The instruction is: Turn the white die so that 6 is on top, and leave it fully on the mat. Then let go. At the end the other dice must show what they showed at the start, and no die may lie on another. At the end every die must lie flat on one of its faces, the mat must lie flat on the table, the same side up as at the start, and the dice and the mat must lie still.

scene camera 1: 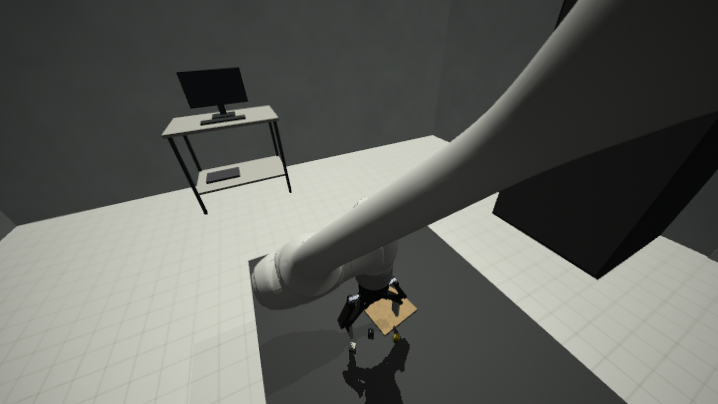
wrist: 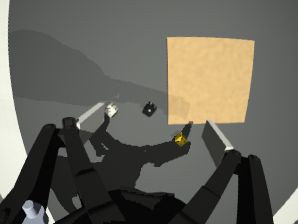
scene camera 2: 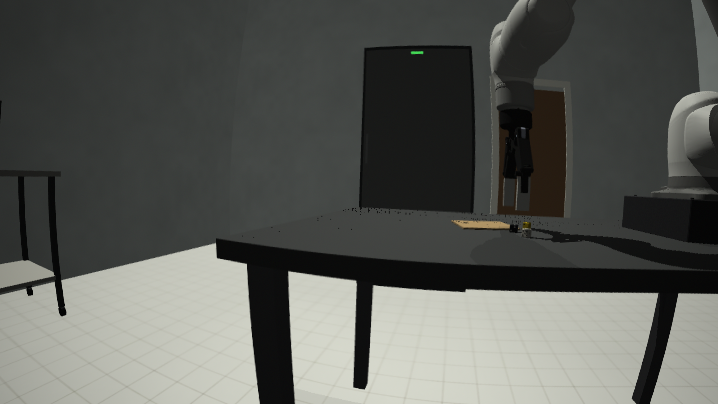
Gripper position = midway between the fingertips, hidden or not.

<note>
I see my gripper [scene camera 2: 514, 208] and a tan mat [scene camera 1: 380, 312].
The tan mat also shows in the wrist view [wrist: 208, 78]. My gripper is seen too in scene camera 1 [scene camera 1: 373, 323] and in the wrist view [wrist: 154, 120].
</note>
